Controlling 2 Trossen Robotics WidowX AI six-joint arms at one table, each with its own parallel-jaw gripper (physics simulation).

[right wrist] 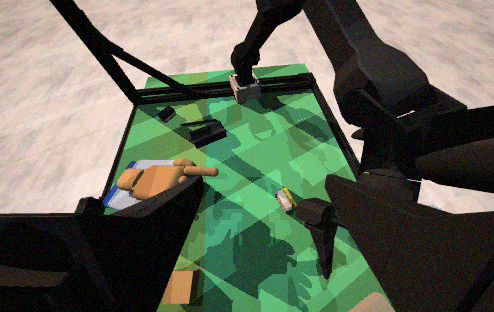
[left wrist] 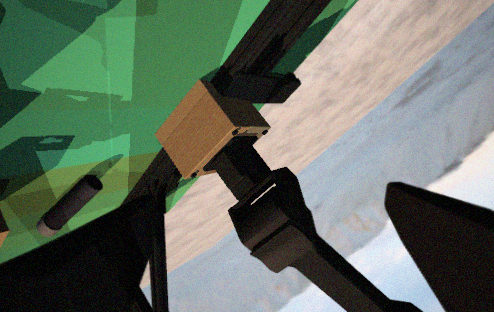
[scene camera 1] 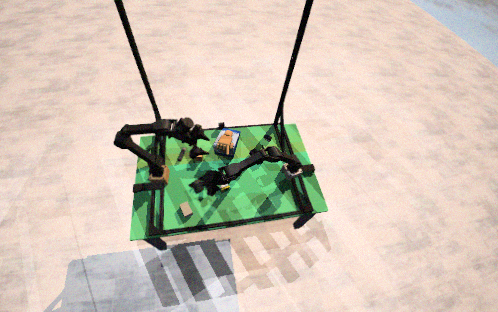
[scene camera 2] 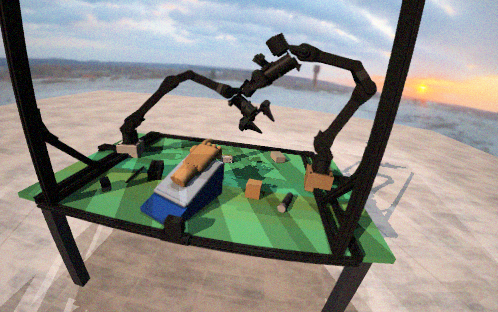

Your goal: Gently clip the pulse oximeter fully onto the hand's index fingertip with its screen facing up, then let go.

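Frame: origin at the left arm's base, x left, y ahead, z down, level; centimetres.
Where they show: left gripper, fingertip midpoint: (right wrist: 363,302) (left wrist: 271,200) (scene camera 2: 268,127); right gripper, fingertip midpoint: (right wrist: 263,181) (scene camera 1: 209,147) (scene camera 2: 245,90); left arm's base, link origin: (right wrist: 244,80) (scene camera 1: 292,168) (scene camera 2: 130,142); right arm's base, link origin: (left wrist: 230,152) (scene camera 1: 158,172) (scene camera 2: 320,170).
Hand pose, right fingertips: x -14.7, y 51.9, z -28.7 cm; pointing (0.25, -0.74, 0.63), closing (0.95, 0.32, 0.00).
Each offset is from my right fingertips to the top centre of the thing. "pt": to the spot under its first point.
The pulse oximeter {dx +10.6, dy -4.7, dz +31.4 cm} (scene camera 1: 224,187) (scene camera 2: 228,159) (right wrist: 286,200), small, white and yellow, lies on the green table, apart from the hand. The orange hand (scene camera 1: 226,144) (scene camera 2: 196,161) (right wrist: 157,181) rests on a pale pad on a blue wedge {pt dx -31.0, dy -23.2, dz +31.3 cm} (scene camera 2: 165,207); its index finger (right wrist: 202,171) sticks out past the wedge. My right gripper (scene camera 1: 207,146) (right wrist: 263,181) is open and empty, above the table beside the hand; it is hard to make out in scene camera 2. My left gripper (scene camera 1: 194,188) (scene camera 2: 262,121) is open and empty, high above the table and apart from the oximeter.
An orange cube {dx -17.7, dy +4.5, dz +29.5 cm} (scene camera 2: 253,189) (right wrist: 180,286) and a dark cylinder {dx -23.6, dy +15.2, dz +31.8 cm} (scene camera 2: 285,202) (left wrist: 72,202) lie beside the wedge. A pale block {dx +16.4, dy +21.7, dz +31.5 cm} (scene camera 1: 186,209) (scene camera 2: 278,156) lies farther off. Black blocks (scene camera 2: 155,170) (right wrist: 166,114) lie across the wedge. The left arm passes over the oximeter in scene camera 1.
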